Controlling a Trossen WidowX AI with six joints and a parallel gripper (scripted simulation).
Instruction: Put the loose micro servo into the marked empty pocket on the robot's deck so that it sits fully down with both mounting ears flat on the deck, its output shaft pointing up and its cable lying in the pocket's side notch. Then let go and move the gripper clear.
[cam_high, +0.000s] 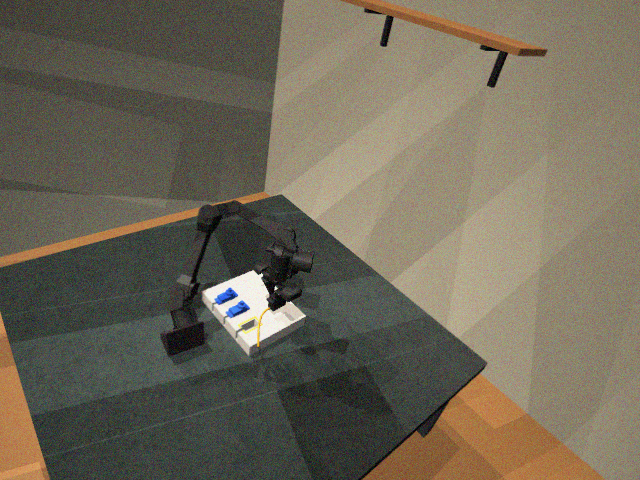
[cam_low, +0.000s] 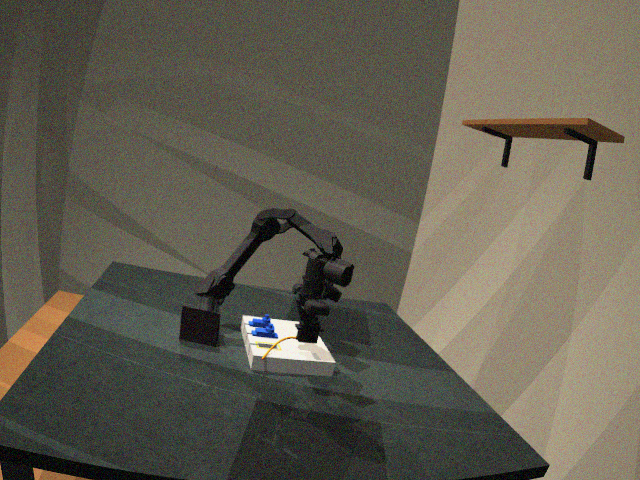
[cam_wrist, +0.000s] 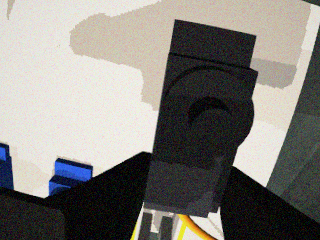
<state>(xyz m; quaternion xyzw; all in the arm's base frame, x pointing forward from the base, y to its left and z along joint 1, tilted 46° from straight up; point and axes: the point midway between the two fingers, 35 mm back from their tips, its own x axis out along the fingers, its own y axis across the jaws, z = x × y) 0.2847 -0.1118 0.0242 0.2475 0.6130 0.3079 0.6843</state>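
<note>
The white deck lies 100 mm below my gripper tip, 70 mm to the left of it and 10 mm ahead of it.
</note>
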